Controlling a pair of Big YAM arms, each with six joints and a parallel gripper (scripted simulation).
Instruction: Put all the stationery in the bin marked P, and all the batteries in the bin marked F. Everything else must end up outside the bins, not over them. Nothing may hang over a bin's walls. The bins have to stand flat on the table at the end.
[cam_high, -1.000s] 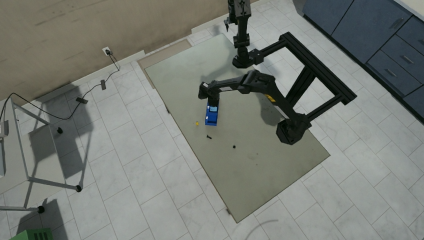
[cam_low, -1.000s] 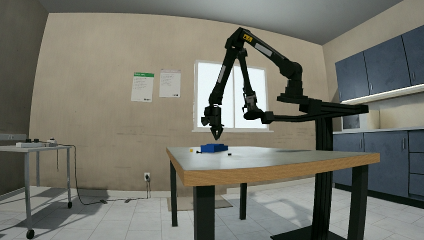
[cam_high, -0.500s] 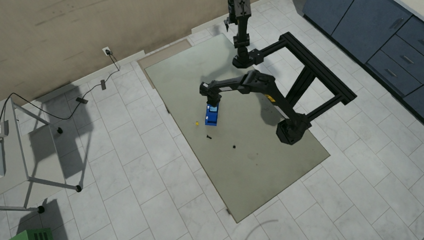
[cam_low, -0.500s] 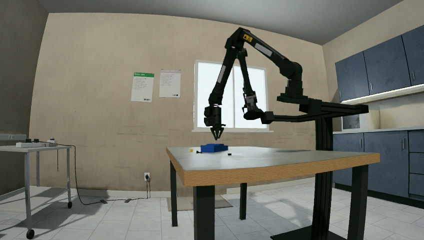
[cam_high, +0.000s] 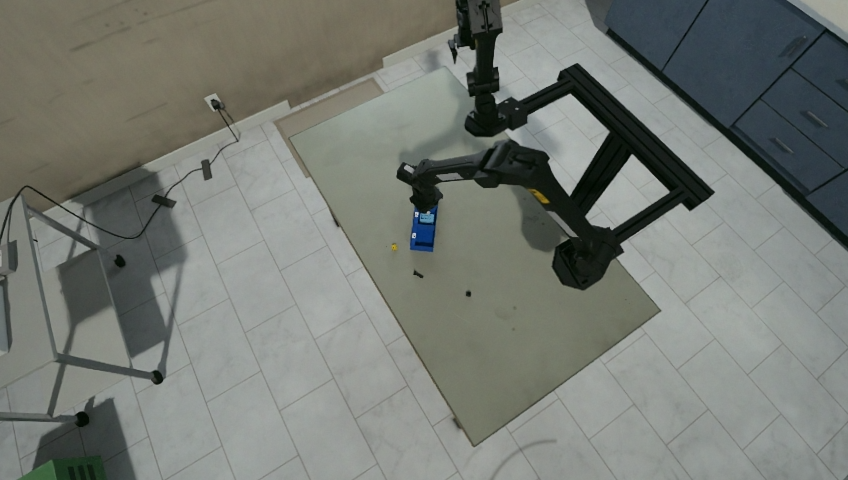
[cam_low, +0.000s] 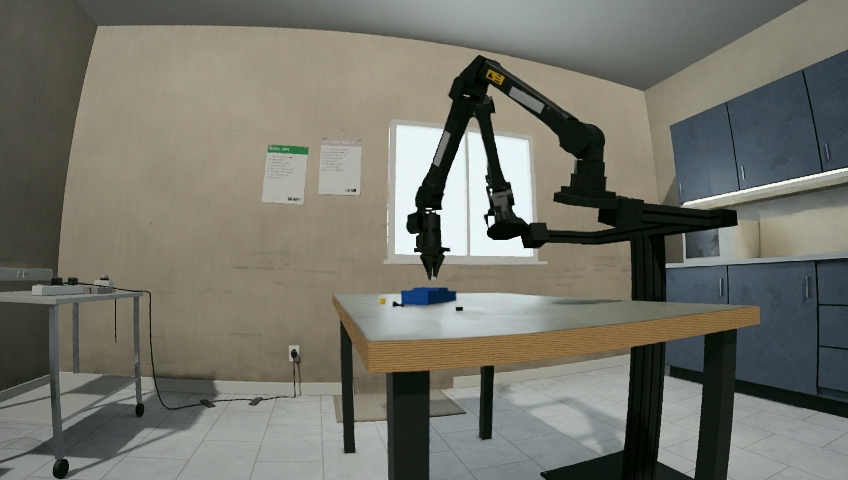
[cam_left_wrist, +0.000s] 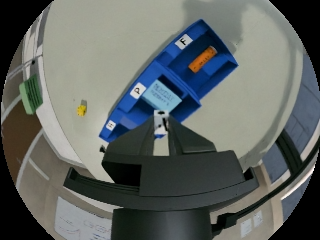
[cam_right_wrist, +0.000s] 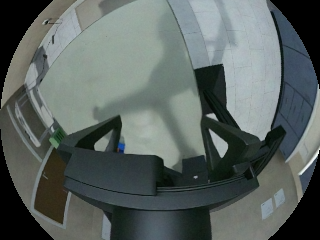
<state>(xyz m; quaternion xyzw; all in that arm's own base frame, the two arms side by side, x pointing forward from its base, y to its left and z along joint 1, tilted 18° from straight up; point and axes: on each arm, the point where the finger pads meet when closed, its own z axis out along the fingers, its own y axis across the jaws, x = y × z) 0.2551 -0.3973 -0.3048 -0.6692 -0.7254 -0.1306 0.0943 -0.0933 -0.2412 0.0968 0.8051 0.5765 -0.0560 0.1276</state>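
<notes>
Right now the blue three-compartment bin row is 6 cm below my left hand. From my left hand the other things lie so: silver piece right at my left hand; then light blue pad 7 cm below; then orange battery 7 cm to the right, 6 cm below, 4 cm behind.
</notes>
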